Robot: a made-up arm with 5 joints.
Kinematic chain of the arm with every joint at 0, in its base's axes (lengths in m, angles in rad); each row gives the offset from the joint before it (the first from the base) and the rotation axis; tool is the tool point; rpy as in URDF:
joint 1: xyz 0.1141 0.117 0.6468 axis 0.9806 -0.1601 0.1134
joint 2: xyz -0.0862 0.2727 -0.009 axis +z
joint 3: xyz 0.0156 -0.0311 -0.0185 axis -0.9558 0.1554 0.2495
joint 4: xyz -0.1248 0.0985 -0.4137 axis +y
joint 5: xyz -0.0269 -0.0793 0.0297 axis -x
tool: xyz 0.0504 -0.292 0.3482 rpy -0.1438 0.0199 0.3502
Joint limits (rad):
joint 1: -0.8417..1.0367
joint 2: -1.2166..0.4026
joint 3: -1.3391..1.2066
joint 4: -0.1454..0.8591
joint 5: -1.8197..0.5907
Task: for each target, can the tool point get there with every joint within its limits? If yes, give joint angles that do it. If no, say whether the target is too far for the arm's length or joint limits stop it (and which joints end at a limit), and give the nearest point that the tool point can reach.
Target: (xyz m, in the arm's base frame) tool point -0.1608 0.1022 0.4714
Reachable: yes | joints -0.4690 -0.8704 -0.3145 0.4268 -0.0108
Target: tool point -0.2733 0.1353 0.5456
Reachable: yes | joints -0.5687 -0.9212 0.0570 0.2453 -0.1736
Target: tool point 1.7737 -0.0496 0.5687
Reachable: no: too far | nearest point 0.6375 0.2693 0.0923 | short by 1.273 m
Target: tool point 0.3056 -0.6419 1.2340
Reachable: no: joint limits stop it (at a limit: joint 1, joint 5) | nearest point 0.2151 -0.3278 0.9685 | short by 0.421 m
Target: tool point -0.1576 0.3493 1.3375
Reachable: no: joint limits stop it (at a limit: joint 1, joint 2, joint 3, joint 4, joint 5) | nearest point -0.0977 0.2583 0.9927 | short by 0.362 m
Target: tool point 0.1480 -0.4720 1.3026
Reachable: no: joint limits stop it (at a limit: joint 1, joint 3, joint 5) | nearest point 0.1106 -0.2839 1.0373 | short by 0.327 m
